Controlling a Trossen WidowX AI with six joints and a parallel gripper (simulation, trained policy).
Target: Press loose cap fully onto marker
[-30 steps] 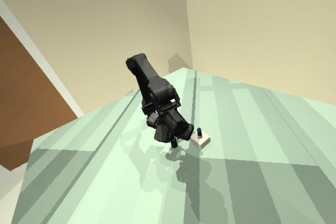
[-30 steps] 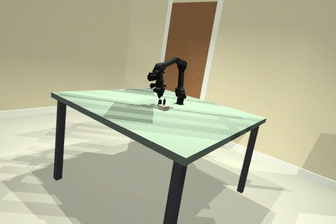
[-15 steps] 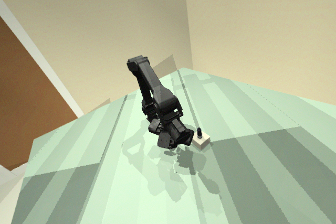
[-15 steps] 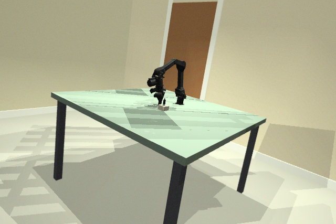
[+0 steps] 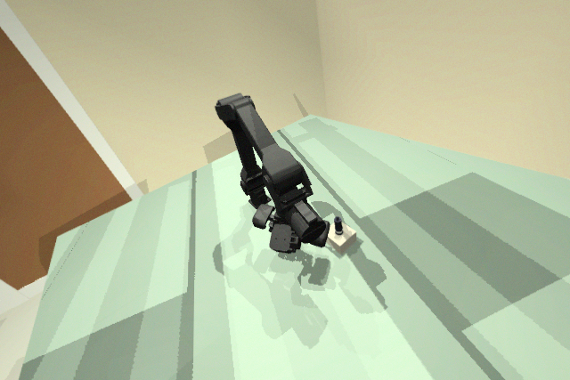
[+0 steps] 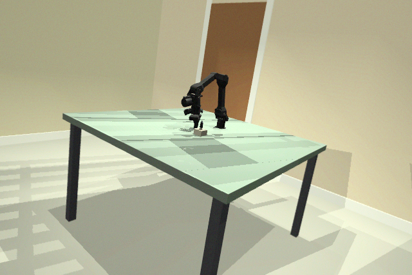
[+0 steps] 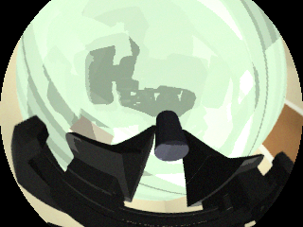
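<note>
Now: gripper tip 100 mm to the right of the holder block, 70 mm short of it and 10 mm above it. Also, from my gripper tip: dark cap (10 mm above).
</note>
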